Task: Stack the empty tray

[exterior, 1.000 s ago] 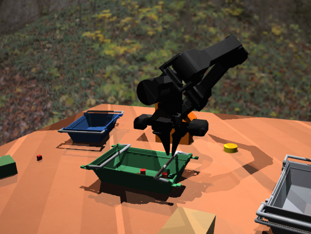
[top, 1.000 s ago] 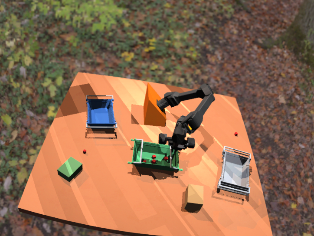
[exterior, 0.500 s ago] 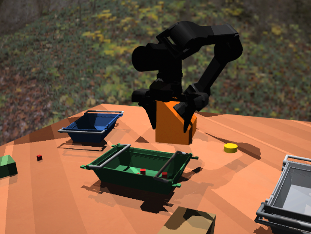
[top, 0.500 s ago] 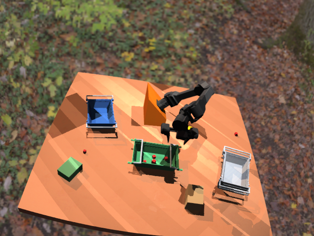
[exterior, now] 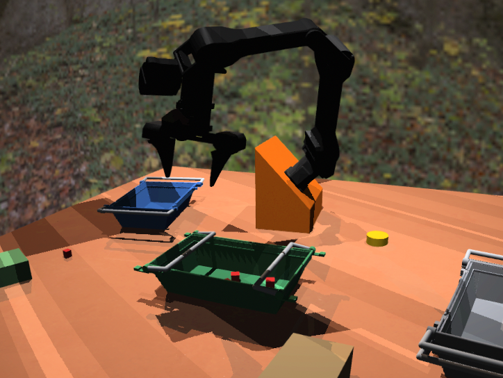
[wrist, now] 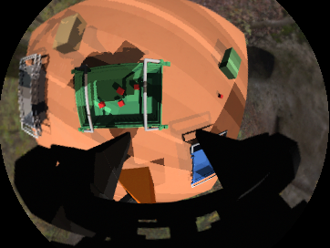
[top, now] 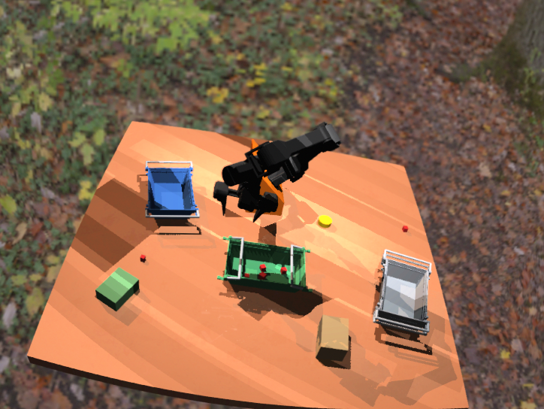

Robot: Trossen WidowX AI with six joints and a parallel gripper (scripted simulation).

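My gripper tip is 26 cm past the blue tray, 23 cm to the left of it and 13 cm above it. From my gripper tip the other things lie so: yellow disc (34 cm to the left, 23 cm behind, 16 cm below); tan box (32 cm ahead, 29 cm to the left, 14 cm below); green box (34 cm to the right, 21 cm ahead, 15 cm below).
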